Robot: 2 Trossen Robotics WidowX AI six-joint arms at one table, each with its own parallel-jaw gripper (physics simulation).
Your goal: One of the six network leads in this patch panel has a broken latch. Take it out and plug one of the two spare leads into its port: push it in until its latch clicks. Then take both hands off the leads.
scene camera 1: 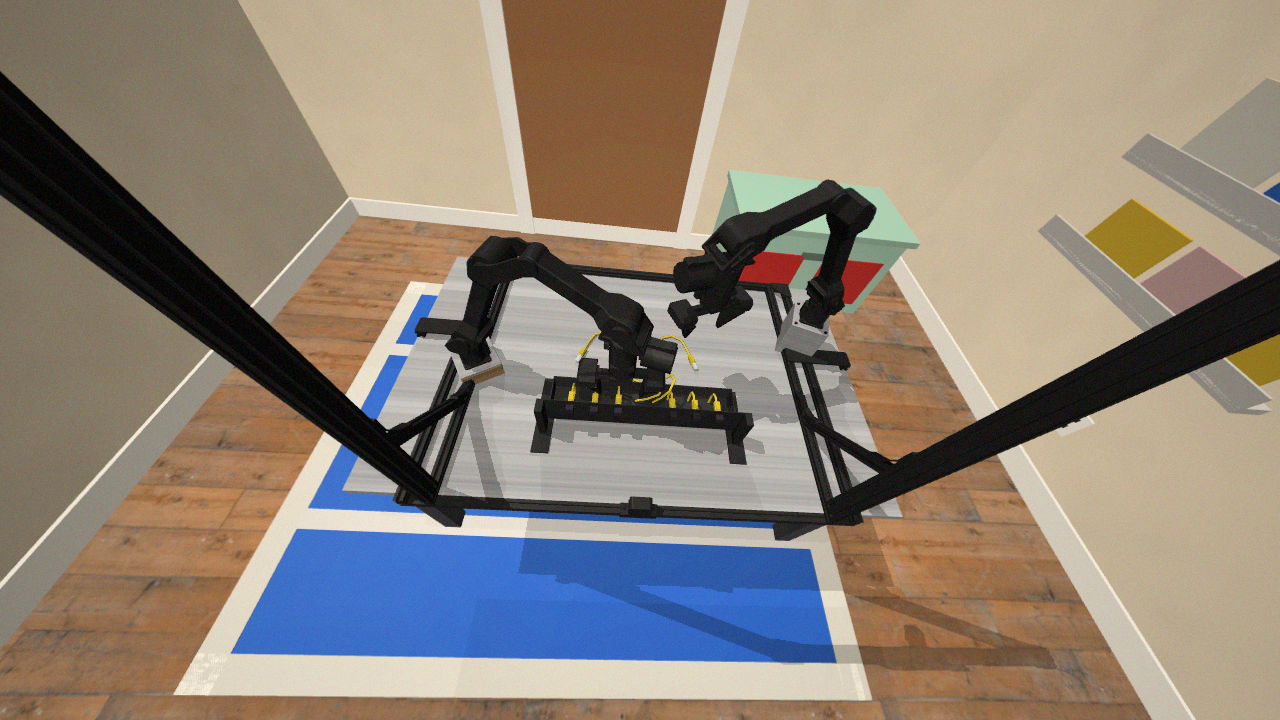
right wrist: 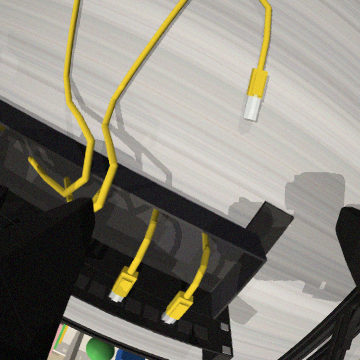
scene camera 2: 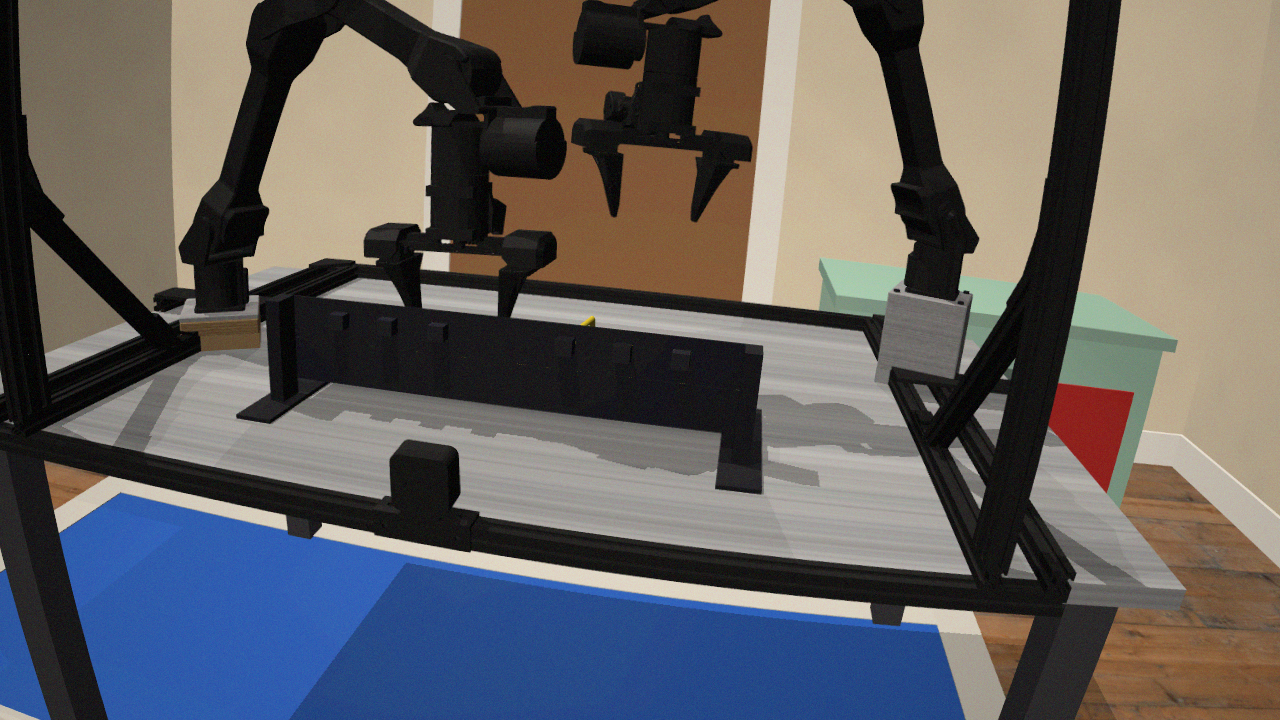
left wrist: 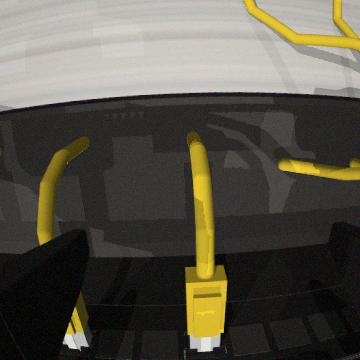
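Note:
The black patch panel stands on the table, with yellow leads in its ports. My left gripper is open and empty, low at the panel's left half. In the left wrist view a plugged lead lies between its open fingers, and another lead is partly hidden behind one finger. My right gripper is open and empty, high above the table. One spare lead and another spare lead lie behind the panel. I cannot tell which latch is broken.
In the right wrist view two plugged leads sit near the panel's end. Yellow cords run over the panel's edge. A black frame borders the table, with a small block on its front rail. A green cabinet stands behind.

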